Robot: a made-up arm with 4 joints.
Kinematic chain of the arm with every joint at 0, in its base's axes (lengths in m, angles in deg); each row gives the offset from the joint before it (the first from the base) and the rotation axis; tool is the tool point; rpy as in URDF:
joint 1: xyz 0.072 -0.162 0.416 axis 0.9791 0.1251 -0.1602
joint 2: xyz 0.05 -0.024 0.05 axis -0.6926 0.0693 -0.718
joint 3: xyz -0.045 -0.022 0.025 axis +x
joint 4: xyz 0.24 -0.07 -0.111 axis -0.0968 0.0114 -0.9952
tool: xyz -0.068 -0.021 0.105 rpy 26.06 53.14 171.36
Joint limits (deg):
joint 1: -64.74..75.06
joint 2: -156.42..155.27
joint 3: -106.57..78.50
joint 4: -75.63..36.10
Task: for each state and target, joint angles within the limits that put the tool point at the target. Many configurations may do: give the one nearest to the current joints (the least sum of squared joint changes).
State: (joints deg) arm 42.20 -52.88 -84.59 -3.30
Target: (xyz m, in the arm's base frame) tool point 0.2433 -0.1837 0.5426
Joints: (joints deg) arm 9.91 -60.79 -106.44 36.10
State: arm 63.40 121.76 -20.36 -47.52
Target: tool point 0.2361 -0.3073 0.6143
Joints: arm 42.04 155.27 -50.33 -41.84
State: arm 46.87 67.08 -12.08 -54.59
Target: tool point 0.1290 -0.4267 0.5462
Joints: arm 31.94 78.02 -13.47 -48.58
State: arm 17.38 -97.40 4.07 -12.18
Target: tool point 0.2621 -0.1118 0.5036
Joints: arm 19.38 -106.98 8.56 -5.07
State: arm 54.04 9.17 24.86 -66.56
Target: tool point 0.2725 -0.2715 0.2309
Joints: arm 55.71 1.36 30.37 -65.25
